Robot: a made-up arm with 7 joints. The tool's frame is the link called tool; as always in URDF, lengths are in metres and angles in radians. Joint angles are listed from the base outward. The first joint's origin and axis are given. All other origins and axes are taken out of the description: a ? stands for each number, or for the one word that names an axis. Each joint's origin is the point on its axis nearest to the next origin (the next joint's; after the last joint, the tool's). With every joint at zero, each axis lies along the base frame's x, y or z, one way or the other. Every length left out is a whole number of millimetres.
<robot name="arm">
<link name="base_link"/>
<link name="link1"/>
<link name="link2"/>
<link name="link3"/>
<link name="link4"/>
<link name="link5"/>
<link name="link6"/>
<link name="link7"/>
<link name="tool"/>
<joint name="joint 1" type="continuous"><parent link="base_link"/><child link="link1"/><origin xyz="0 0 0.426"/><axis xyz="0 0 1"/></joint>
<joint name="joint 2" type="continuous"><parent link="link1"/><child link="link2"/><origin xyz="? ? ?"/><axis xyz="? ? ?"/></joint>
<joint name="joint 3" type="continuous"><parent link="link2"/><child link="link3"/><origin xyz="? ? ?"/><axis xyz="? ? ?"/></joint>
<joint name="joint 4" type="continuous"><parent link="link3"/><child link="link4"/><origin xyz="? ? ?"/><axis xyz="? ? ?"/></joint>
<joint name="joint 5" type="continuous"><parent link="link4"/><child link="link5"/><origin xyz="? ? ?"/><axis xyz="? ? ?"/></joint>
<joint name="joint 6" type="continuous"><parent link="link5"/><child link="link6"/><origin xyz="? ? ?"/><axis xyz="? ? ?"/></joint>
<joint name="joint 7" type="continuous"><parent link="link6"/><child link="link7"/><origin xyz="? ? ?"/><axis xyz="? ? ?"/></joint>
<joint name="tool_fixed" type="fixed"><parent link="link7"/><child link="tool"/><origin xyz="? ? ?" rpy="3.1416 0 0"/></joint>
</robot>
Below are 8 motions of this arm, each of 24 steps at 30 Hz.
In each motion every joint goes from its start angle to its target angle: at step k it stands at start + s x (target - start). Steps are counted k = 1, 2, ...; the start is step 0. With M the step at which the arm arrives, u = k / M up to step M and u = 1 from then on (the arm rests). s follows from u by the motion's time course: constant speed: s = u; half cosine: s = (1 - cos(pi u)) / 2; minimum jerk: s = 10 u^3 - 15 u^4 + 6 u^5.
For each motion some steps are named. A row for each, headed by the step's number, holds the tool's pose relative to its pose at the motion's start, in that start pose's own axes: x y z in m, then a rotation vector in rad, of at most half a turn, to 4 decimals.
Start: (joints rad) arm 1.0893 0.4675 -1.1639 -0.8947 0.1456 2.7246 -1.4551
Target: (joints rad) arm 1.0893 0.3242 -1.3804 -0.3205 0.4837 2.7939 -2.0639
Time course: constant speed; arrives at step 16
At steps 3, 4, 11, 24:
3: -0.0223 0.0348 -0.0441 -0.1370 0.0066 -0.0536
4: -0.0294 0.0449 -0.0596 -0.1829 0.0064 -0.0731
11: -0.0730 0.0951 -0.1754 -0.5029 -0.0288 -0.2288
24: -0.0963 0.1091 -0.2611 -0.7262 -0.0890 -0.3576

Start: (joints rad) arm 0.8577 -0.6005 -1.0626 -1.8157 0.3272 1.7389 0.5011
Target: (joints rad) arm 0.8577 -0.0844 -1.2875 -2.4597 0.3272 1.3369 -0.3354
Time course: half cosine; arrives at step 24
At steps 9, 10, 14, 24:
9: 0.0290 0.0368 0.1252 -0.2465 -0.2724 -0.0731
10: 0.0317 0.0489 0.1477 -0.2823 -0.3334 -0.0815
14: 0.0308 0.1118 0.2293 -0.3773 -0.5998 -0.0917
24: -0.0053 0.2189 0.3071 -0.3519 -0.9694 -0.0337

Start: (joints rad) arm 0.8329 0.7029 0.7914 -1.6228 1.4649 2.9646 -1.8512
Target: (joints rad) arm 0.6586 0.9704 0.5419 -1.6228 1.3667 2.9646 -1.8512
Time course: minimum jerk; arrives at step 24
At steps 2, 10, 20, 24:
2: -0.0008 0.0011 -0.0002 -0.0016 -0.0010 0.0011
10: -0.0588 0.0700 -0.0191 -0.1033 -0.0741 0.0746
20: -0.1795 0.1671 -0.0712 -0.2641 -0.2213 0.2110
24: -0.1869 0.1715 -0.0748 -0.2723 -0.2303 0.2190

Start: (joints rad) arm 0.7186 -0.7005 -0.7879 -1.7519 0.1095 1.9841 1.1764
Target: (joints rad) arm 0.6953 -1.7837 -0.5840 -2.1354 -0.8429 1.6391 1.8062
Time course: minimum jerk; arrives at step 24
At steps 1, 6, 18, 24:
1: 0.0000 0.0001 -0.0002 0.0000 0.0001 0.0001
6: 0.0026 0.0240 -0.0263 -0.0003 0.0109 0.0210
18: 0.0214 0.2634 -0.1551 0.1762 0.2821 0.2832
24: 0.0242 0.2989 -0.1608 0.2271 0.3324 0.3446

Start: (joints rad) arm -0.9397 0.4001 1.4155 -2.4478 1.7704 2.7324 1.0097
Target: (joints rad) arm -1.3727 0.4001 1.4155 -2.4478 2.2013 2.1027 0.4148
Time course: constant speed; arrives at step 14
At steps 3, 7, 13, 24:
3: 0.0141 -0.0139 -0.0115 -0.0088 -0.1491 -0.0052
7: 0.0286 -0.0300 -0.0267 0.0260 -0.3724 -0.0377
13: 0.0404 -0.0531 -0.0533 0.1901 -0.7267 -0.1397
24: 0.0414 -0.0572 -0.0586 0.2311 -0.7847 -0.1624

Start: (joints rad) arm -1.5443 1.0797 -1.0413 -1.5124 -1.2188 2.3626 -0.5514
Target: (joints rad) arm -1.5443 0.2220 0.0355 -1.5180 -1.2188 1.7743 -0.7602
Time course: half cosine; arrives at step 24
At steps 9, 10, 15, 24:
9: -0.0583 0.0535 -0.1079 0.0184 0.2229 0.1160
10: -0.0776 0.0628 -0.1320 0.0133 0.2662 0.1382
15: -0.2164 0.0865 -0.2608 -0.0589 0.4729 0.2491
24: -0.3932 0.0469 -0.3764 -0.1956 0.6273 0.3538

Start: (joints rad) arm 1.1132 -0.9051 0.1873 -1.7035 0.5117 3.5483 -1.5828
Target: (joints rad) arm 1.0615 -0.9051 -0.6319 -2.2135 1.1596 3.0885 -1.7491
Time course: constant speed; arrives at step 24
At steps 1, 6, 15, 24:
1: -0.0167 0.0001 0.0037 0.0208 -0.0496 0.0051
6: -0.1046 0.0030 0.0094 0.1120 -0.2943 0.0555
15: -0.2629 0.0121 -0.0392 0.2097 -0.7030 0.2483
24: -0.3879 0.0127 -0.1561 0.1978 -1.0352 0.5558

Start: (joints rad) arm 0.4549 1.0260 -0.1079 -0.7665 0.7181 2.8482 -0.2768
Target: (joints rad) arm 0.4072 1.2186 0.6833 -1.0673 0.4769 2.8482 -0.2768
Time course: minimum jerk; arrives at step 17
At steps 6, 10, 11, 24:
6: -0.0615 -0.0146 0.0486 0.0884 -0.1529 0.0673
10: -0.1695 -0.0677 0.1049 0.2759 -0.4066 0.1733
11: -0.1926 -0.0844 0.1121 0.3257 -0.4612 0.1959
24: -0.2431 -0.1308 0.1201 0.4575 -0.5851 0.2485

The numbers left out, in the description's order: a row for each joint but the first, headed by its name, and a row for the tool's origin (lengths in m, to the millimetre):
joint 2: xyz 0 0 0, axis 0 1 0
joint 3: xyz 0 0 0.321, axis 0 0 1
joint 4: xyz 0.089 0 0, axis 0 -1 0
joint 5: xyz -0.066 0 0.309, axis 0 0 1
joint 6: xyz 0 0 0, axis 0 -1 0
joint 7: xyz 0.115 0 0, axis 0 0 -1
tool: xyz 0 0 0

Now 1 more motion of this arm.
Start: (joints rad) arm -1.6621 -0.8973 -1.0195 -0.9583 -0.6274 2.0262 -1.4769
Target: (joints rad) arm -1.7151 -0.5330 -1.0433 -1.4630 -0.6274 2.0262 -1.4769
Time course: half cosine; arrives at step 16
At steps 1, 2, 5, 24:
1: 0.0033 -0.0001 0.0017 0.0043 -0.0009 -0.0056
2: 0.0131 -0.0005 0.0067 0.0169 -0.0037 -0.0223
5: 0.0746 -0.0081 0.0404 0.1006 -0.0241 -0.1282
24: 0.2769 -0.1263 0.1926 0.4851 -0.1591 -0.5368

